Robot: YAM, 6 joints.
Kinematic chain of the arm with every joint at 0, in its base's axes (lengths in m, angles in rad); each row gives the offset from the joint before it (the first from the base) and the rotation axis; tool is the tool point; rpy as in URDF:
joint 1: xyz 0 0 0.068 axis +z
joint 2: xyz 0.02 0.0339 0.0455 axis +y
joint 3: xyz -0.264 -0.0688 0 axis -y
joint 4: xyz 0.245 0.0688 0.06 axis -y
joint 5: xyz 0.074 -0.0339 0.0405 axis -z
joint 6: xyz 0.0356 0 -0.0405 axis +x
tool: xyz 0 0 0 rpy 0 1.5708 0
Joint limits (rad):
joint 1: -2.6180..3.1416
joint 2: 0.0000..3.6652
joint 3: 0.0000..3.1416
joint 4: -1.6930..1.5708
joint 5: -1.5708..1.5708
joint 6: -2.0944..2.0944
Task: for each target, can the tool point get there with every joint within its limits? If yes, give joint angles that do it. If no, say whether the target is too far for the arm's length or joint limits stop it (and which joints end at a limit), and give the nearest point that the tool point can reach.
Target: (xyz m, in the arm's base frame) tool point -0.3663 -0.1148 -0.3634
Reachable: no: joint limits stop it (at a limit: joint 1, joint 2) | nearest point -0.3329 -0.1553 -0.3396 | short by 0.058 m
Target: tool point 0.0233 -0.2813 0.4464
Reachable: yes | joints -1.4372 1.2374 1.1940 0.3697 0.4168 0.1213
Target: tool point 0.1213 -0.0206 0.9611
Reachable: no: too far | nearest point 0.0942 -0.0160 0.7348 | short by 0.228 m
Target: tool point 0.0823 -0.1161 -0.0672
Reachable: yes | joints -1.1834 2.5709 0.5072 0.0203 -1.1397 0.4430
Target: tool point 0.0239 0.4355 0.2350
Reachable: yes | joints 1.5023 1.9870 1.1184 1.1308 -0.1693 -1.2243
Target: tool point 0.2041 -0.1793 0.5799
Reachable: yes | joints -0.8369 1.4731 1.8536 0.2998 -1.0865 1.7432
